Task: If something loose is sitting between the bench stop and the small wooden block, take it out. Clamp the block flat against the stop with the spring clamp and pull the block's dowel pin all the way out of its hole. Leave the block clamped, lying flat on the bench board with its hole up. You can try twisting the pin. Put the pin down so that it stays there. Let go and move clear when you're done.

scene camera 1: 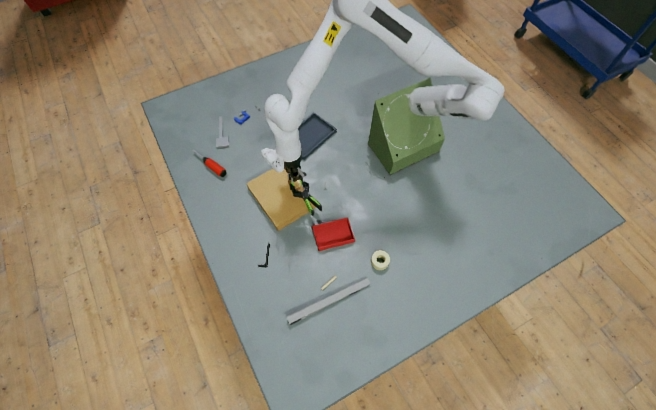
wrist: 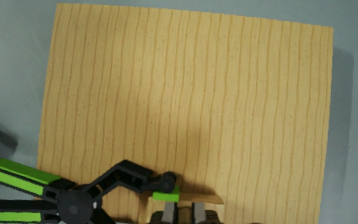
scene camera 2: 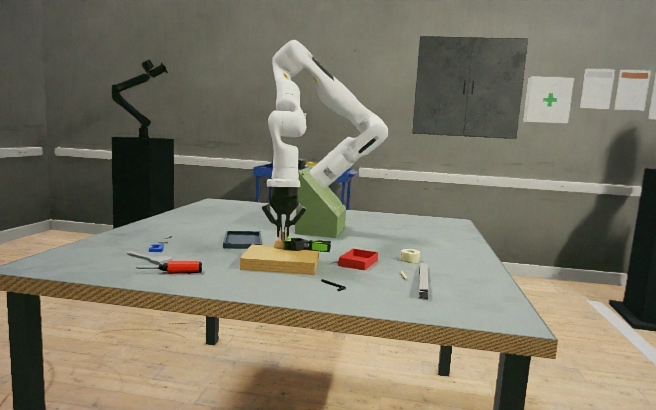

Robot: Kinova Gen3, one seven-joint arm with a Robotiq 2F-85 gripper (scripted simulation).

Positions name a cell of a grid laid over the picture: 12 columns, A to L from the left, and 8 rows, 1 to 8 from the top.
bench board: scene camera 1 E4; wrist H4; scene camera 2 E6
